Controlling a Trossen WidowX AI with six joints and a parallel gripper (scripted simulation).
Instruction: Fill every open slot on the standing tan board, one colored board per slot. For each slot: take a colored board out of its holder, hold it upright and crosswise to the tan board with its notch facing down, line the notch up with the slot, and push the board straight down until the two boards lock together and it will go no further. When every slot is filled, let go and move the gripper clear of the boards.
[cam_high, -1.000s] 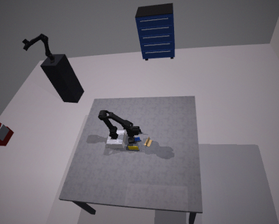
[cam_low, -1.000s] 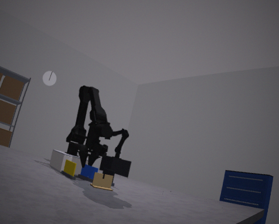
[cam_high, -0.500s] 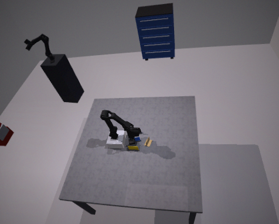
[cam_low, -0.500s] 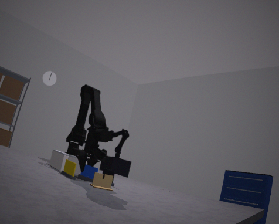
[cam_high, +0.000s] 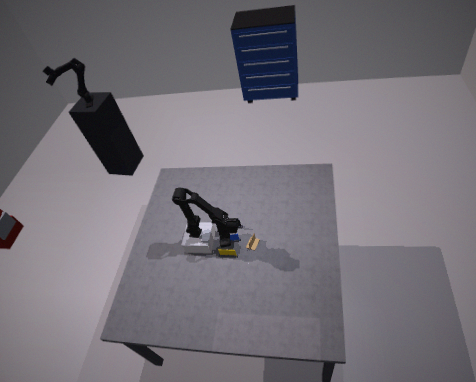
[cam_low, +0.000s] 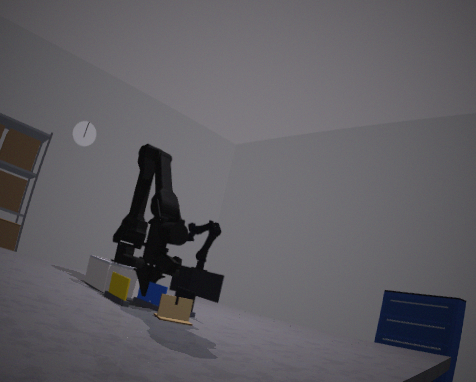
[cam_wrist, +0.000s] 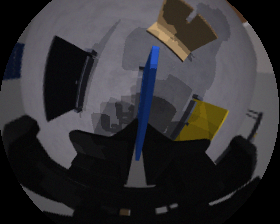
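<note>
The tan board is 160 mm ahead of my gripper tip and 10 mm to the left of it. The rest, counted from my gripper tip: blue board: 20 mm ahead, 10 mm to the left; black board: 120 mm to the left, 10 mm ahead; yellow board: 90 mm to the right, 30 mm ahead.
</note>
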